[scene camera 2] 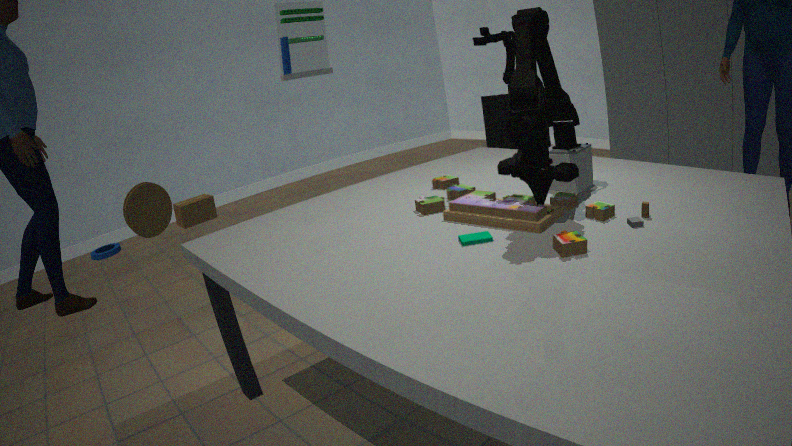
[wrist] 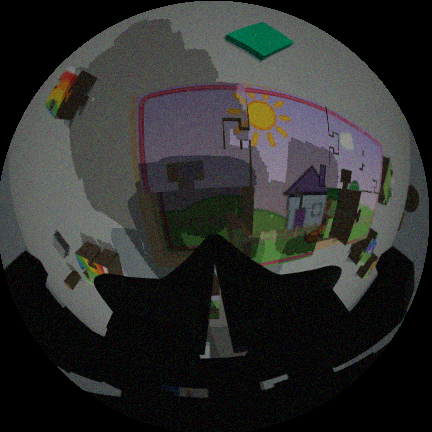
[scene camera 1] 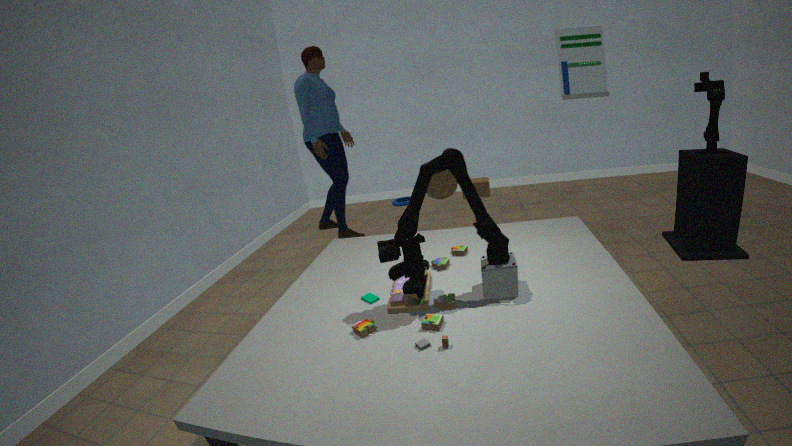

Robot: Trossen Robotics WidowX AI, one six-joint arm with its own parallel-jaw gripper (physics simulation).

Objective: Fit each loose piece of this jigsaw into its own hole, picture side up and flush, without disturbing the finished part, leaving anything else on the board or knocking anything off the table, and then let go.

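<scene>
The wooden jigsaw board [scene camera 1: 407, 310] [scene camera 2: 493, 222] holds a lilac and green picture with a sun [wrist: 261, 115] and a house [wrist: 306, 210]. Dark recesses show in its lower part in the wrist view. My gripper [scene camera 1: 411, 292] [scene camera 2: 541, 203] [wrist: 213, 239] is shut and empty, pointing down at the board's end nearest camera 1; any contact is hidden. A rainbow piece [scene camera 1: 364, 326] [scene camera 2: 569, 242] [wrist: 62, 95] and a green-rainbow piece [scene camera 1: 432, 321] [scene camera 2: 600, 210] [wrist: 92, 261] lie off the board. A shadowed piece [scene camera 1: 445, 300] [scene camera 2: 564, 199] lies beside it. Further loose pieces [scene camera 1: 440, 263] [scene camera 1: 458, 249] [scene camera 2: 430, 204] lie farther back.
A green tile [scene camera 1: 369, 298] [scene camera 2: 475, 238] [wrist: 260, 40] lies beside the board. A grey block [scene camera 1: 422, 344] [scene camera 2: 635, 222] [wrist: 61, 243] and a small brown block [scene camera 1: 445, 341] [scene camera 2: 645, 209] [wrist: 72, 280] lie near the green-rainbow piece. The arm's grey base [scene camera 1: 498, 281] [scene camera 2: 575, 168] stands on the table.
</scene>
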